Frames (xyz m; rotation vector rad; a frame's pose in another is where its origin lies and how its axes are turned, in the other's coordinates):
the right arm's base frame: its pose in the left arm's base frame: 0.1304 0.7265 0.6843 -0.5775 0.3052 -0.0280
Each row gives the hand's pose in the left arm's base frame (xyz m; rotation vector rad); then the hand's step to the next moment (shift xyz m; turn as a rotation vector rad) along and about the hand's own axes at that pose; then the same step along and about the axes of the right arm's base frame.
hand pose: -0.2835 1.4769 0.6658 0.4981 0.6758 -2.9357
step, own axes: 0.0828 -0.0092 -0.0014 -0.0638 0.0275 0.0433
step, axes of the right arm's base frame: -0.0695 0.0247 -0.0387 0.0413 -0.0643 0.0293
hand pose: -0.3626 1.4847 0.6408 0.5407 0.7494 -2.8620
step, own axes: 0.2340 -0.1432 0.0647 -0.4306 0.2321 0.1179
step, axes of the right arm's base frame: -0.2729 0.0698 -0.0106 0.3792 -0.3112 0.1120
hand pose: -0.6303 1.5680 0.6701 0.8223 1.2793 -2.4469
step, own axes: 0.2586 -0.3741 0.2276 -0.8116 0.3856 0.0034
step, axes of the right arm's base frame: -0.5044 -0.0482 0.0435 0.7617 -0.3803 0.2872
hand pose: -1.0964 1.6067 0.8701 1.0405 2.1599 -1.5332
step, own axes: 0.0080 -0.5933 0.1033 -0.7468 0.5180 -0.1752
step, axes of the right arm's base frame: -0.4979 -0.3334 0.0611 0.8290 -0.1758 0.3723
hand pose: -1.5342 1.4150 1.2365 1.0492 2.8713 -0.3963
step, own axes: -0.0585 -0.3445 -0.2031 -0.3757 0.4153 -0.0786
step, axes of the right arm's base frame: -0.2127 -0.3406 0.0463 0.5110 0.0225 0.2412
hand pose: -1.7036 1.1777 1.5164 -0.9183 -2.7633 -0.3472
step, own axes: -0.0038 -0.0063 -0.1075 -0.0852 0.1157 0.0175
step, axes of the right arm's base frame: -0.0117 -0.0866 0.0630 0.1296 0.0435 0.0476
